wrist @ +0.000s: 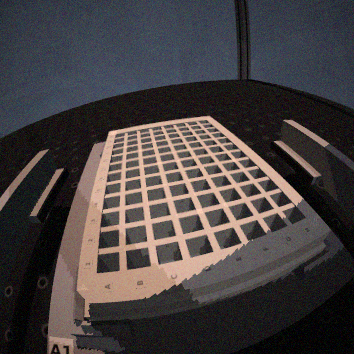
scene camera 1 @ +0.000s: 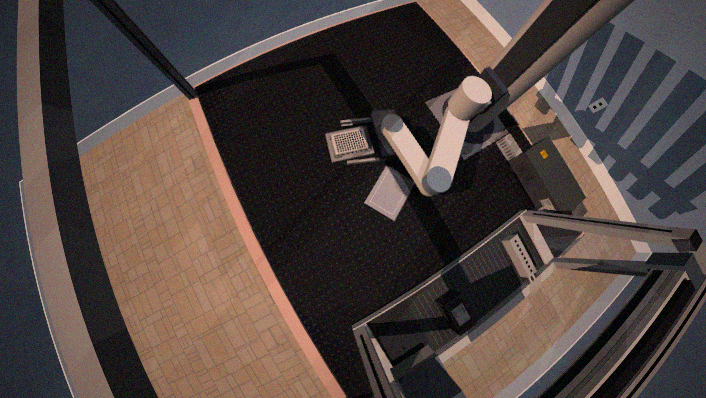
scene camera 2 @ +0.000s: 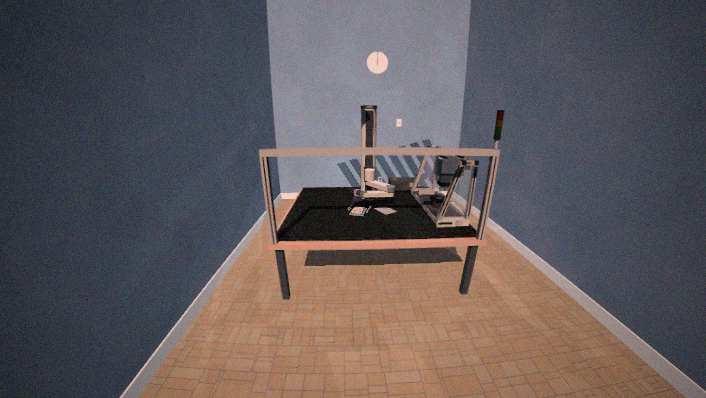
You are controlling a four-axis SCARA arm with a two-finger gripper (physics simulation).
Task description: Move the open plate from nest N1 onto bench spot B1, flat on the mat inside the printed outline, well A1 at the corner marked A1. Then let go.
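Frame: origin at the arm's base, x right, y ahead, z up, level; millimetres.
Seen in the pictures: gripper, fingertip midpoint: point(wrist: 169, 142) point(scene camera 1: 343, 142) point(scene camera 2: 357, 210).
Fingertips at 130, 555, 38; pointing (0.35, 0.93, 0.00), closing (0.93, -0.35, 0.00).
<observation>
Offsets run from my fingertips to a thing's top centre, as dx, dy, dz. "spot": to the spot under its first point. Level surfaces: height alone.
The open plate @(-7, -22, +1) point(scene camera 1: 351, 141) point(scene camera 2: 357, 211) point(wrist: 165, 190), a pale grid of square wells, lies on a light base point(scene camera 1: 330, 155) point(wrist: 65, 280) that I take to be nest N1. In the wrist view the base's A1 tag is at the lower left, by the plate's A and 1 corner. My gripper point(scene camera 1: 344, 142) point(scene camera 2: 359, 208) point(wrist: 169, 142) is open, one finger beyond each long side of the plate, with gaps on both sides. The pale mat with a printed outline @(dz -23) point(scene camera 1: 389, 194) point(scene camera 2: 385, 211), apparently B1, lies bare beside the nest. Its corner mark is too small to read.
The arm's links point(scene camera 1: 445, 145) point(scene camera 2: 379, 186) reach from its column over the black table. A dark box with a yellow label @(spot: -498, -657, +90) point(scene camera 1: 550, 170) stands near the column. A framed machine point(scene camera 1: 440, 272) point(scene camera 2: 452, 221) stands on the table's other side. Frame posts @(+575, +469, +542) point(scene camera 2: 270, 200) rise at the table's edge.
</observation>
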